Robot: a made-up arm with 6 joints.
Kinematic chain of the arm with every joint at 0, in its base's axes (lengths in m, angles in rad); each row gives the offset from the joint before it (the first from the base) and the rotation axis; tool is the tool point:
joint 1: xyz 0 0 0.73 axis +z
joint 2: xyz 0.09 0 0 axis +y
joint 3: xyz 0 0 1.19 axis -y
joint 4: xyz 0 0 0.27 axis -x
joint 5: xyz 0.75 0 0 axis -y
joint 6: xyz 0.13 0 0 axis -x
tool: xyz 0 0 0
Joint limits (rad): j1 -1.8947..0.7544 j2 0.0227..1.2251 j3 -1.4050..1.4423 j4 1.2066..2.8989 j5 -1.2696..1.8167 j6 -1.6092..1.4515
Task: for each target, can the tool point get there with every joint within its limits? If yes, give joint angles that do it. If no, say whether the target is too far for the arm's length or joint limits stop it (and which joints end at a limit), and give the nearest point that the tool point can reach.
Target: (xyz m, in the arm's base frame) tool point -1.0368 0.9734 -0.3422
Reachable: no: joint limits stop it (at a limit: joint 1, joint 2, joint 3) | nearest point 0.3924 0.5065 0.4690 | short by 1.708 m
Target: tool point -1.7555 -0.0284 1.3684
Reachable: no: joint limits stop it (at a limit: joint 1, joint 2, joint 5) | nearest point -0.3265 -0.5826 1.2853 | short by 1.535 m
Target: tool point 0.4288 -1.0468 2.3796
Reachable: yes | joints -1.2842 0.4458 1.0063 2.0491 1.5829 -0.9503
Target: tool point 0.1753 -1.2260 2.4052
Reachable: yes | joints -1.4543 0.3746 0.7648 2.0391 0.2763 0.4609
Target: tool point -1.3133 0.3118 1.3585
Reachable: no: joint limits stop it (at a limit: joint 1, joint 2, joint 3, joint 5) | nearest point -0.2624 -0.4037 1.1733 | short by 1.285 m
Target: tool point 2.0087 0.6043 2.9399
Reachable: no: too far | nearest point 1.4492 0.4360 2.2967 | short by 0.869 m
